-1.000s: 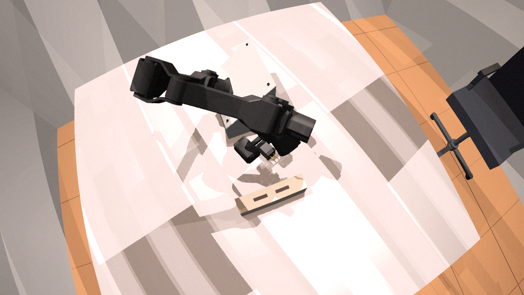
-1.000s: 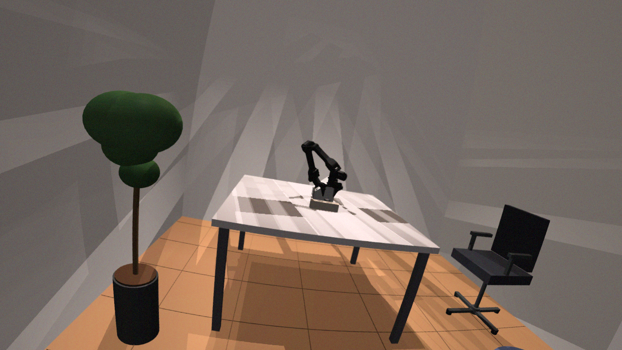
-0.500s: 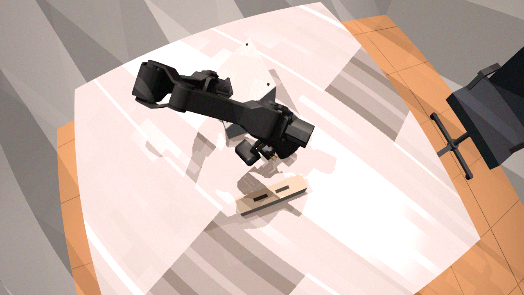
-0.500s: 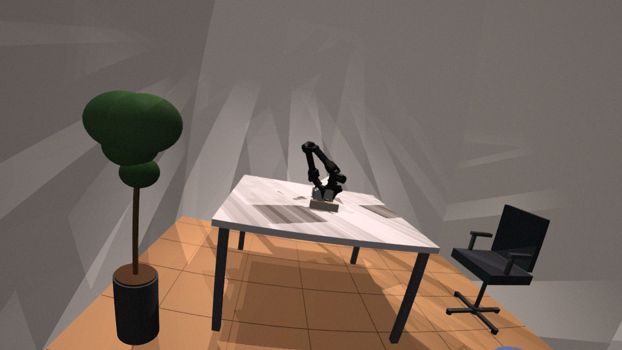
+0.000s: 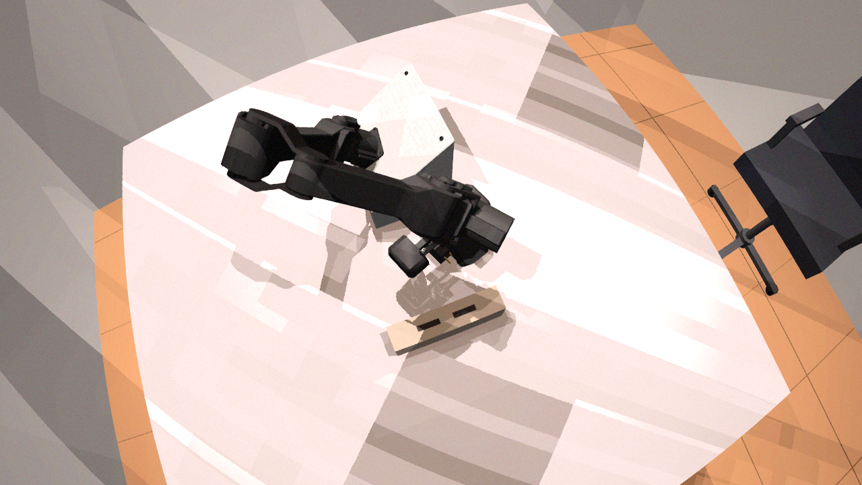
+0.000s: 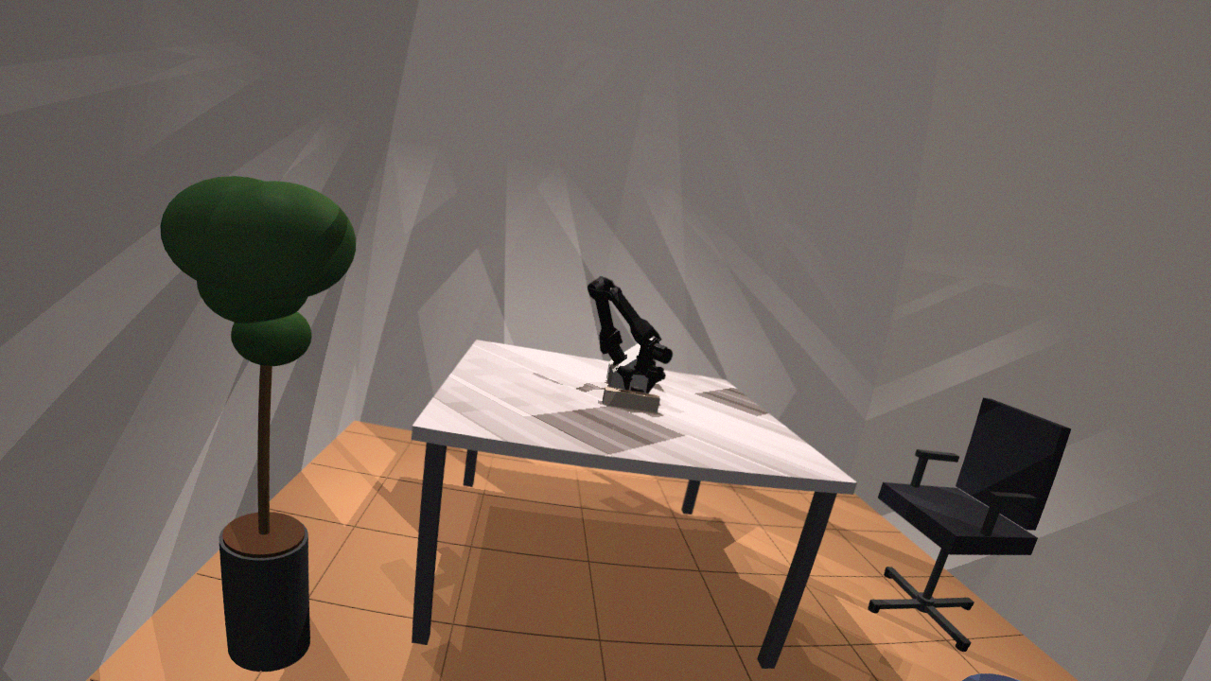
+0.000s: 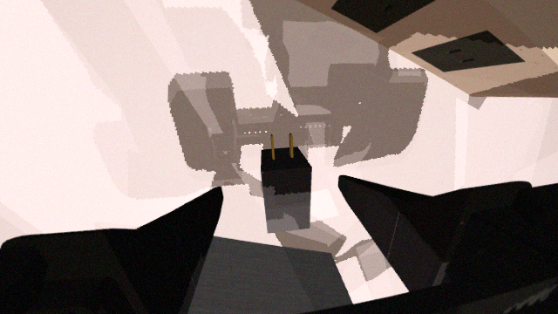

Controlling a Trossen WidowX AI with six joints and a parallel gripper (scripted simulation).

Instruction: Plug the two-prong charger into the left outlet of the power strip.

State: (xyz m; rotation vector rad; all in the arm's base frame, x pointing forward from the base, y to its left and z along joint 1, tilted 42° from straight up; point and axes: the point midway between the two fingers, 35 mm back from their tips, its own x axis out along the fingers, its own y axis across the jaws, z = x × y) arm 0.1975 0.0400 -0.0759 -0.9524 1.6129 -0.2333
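Now: gripper tip 1 cm short of the black two-prong charger and 1 cm to the right of it.
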